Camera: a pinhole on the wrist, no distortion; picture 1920 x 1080 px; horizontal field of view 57.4 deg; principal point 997.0 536.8 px. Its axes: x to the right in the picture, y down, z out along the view. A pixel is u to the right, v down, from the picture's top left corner.
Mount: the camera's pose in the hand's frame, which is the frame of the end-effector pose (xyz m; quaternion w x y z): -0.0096 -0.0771 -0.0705 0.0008 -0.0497 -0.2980 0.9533
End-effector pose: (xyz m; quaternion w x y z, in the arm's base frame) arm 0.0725 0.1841 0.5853 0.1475 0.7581 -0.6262 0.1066
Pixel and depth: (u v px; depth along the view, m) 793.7 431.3 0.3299
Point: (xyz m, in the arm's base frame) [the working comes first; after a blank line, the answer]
In the camera's frame: -0.0382 -0.0198 0.3299

0.3115 0.1538 0.3617
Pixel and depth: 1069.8 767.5 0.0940
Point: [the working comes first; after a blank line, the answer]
In the camera's frame: 0.0039 0.0124 0.0940

0.2061 0.2290 0.5660
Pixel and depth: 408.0 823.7 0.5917
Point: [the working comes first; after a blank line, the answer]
In the camera's frame: -0.1988 0.0968 0.5917

0.5793 0.0119 0.2350
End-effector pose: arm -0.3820 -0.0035 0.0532 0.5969 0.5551 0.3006 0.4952
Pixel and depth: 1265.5 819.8 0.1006
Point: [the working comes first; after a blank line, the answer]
In the camera's frame: 0.0154 0.0162 0.1006

-0.3544 -0.0197 -0.0944
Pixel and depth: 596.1 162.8 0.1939
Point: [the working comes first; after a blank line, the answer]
In the camera's frame: -0.0443 -0.0414 0.1939

-0.2322 -0.0155 -0.0690
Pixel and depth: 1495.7 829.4 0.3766
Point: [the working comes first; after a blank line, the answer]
In the camera's frame: 0.1071 0.0628 0.3766

-0.1700 -0.1762 -0.2625
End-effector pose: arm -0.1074 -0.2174 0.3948 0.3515 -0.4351 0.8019 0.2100
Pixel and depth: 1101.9 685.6 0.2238
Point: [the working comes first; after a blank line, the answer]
In the camera's frame: 0.0134 0.0190 0.2238

0.1327 -0.2458 0.3539
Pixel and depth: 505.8 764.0 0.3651
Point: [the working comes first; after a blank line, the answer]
In the camera's frame: -0.1023 0.0473 0.3651

0.2270 -0.2884 0.2008
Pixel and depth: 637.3 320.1 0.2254
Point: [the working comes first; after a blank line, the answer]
In the camera's frame: -0.0462 -0.0279 0.2254

0.0936 -0.2370 0.2895
